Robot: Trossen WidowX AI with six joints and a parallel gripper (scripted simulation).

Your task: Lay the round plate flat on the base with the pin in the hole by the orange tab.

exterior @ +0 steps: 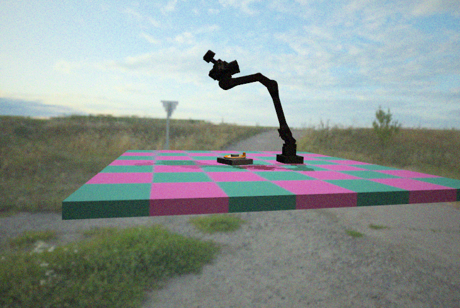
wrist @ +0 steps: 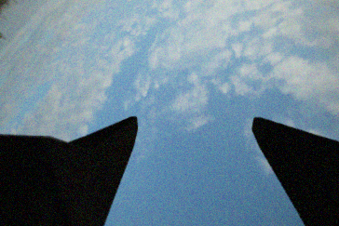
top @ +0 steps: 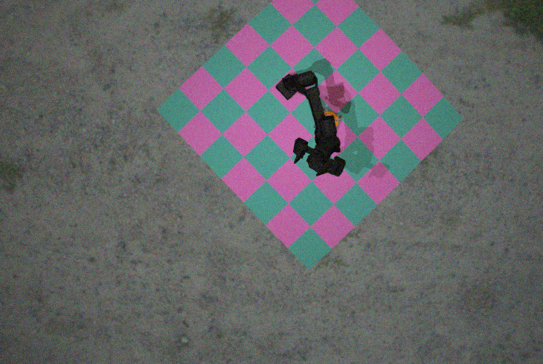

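My gripper tip is now 55 cm above the small dark square base, 33 cm to the right of it and 4 cm short of it.
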